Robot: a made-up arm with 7 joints. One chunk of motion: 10 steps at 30 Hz.
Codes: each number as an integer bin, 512 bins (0 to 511) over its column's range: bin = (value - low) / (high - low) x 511, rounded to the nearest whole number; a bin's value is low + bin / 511 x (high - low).
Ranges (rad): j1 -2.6..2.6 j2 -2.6..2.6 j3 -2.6..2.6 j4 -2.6..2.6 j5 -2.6..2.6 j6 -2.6..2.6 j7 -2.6..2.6
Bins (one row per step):
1: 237 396 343 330 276 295 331
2: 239 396 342 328 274 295 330
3: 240 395 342 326 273 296 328
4: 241 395 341 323 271 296 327
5: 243 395 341 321 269 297 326
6: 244 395 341 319 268 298 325
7: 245 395 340 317 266 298 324
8: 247 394 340 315 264 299 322
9: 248 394 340 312 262 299 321
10: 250 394 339 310 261 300 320
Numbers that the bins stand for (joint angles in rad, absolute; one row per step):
1: -0.1883 1.4297 0.8904 0.7581 0.2086 0.4020 0.7683
2: -0.1679 1.4297 0.8802 0.7378 0.1883 0.4020 0.7581
3: -0.1577 1.4196 0.8802 0.7174 0.1781 0.4121 0.7378
4: -0.1476 1.4196 0.8701 0.6869 0.1577 0.4121 0.7276
5: -0.1272 1.4196 0.8701 0.6665 0.1374 0.4223 0.7174
6: -0.1170 1.4196 0.8701 0.6462 0.1272 0.4325 0.7072
7: -0.1068 1.4196 0.8599 0.6258 0.1068 0.4325 0.6971
8: -0.0865 1.4094 0.8599 0.6055 0.0865 0.4427 0.6767
9: -0.0763 1.4094 0.8599 0.5750 0.0661 0.4427 0.6665
10: -0.0560 1.4094 0.8497 0.5546 0.0560 0.4528 0.6564

